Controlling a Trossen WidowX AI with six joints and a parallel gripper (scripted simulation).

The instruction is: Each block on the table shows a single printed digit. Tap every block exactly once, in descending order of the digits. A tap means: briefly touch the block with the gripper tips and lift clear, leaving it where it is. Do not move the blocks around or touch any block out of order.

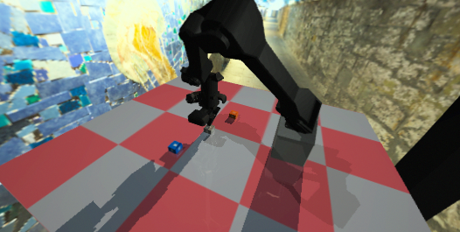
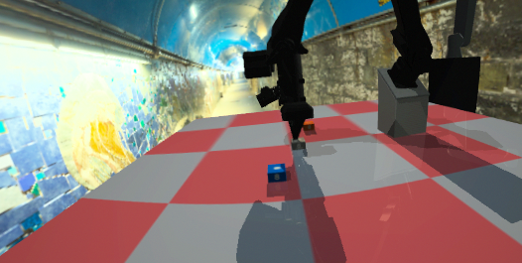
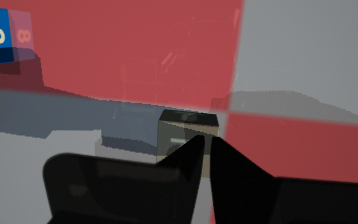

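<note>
Right now the grey block is 1 cm behind my gripper tip, 1 cm to the left of it and 1 cm below it. The rest, counted from my gripper tip: orange block 5 cm behind, 12 cm to the right, 1 cm below; blue block 5 cm ahead, 14 cm to the left, 1 cm below.
</note>
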